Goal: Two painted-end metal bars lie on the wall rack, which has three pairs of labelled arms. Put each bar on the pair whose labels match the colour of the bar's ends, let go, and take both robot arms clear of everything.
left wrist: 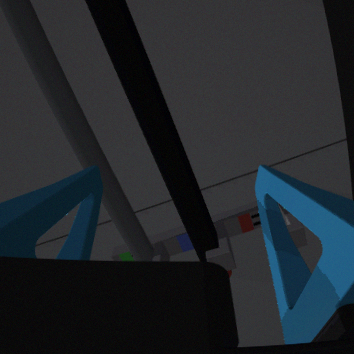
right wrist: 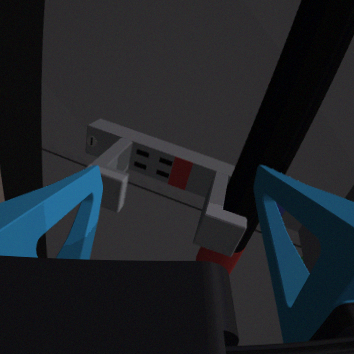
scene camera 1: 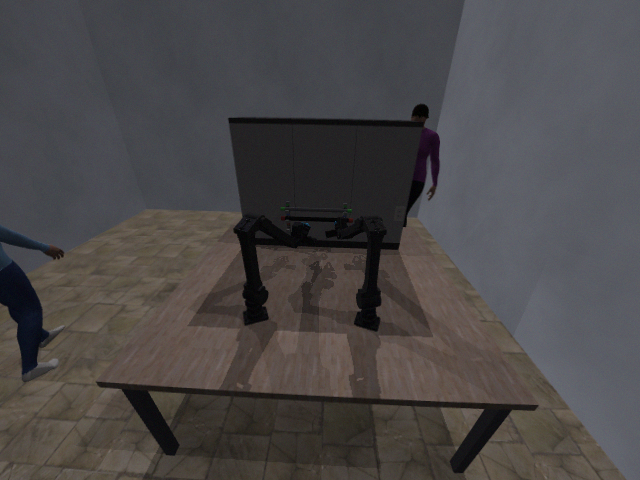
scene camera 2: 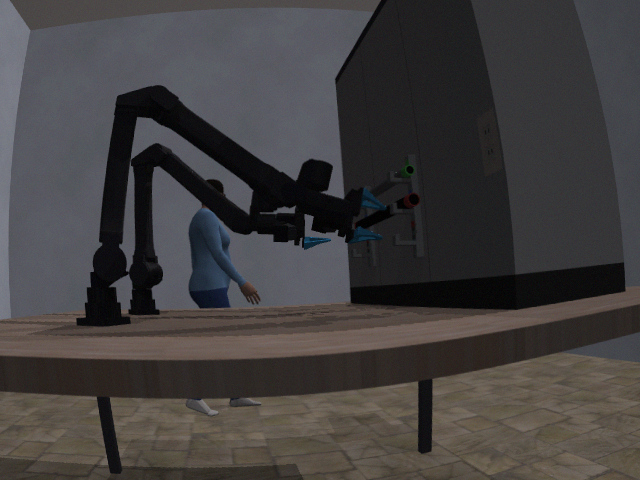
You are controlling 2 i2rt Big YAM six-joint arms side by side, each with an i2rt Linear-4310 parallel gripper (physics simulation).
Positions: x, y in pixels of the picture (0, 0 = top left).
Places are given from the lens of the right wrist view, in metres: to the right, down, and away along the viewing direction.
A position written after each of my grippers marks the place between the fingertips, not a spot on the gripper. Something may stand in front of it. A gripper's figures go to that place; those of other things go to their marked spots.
my right gripper [right wrist: 177, 175]: 0.00, 0.00, 0.13
black bar [right wrist: 309, 59]: 0.06, -0.06, 0.12
grey wall panel [right wrist: 197, 81]: 0.01, -0.07, 0.19
The marked spots on the grey wall panel and the black bar are 0.08 m apart.
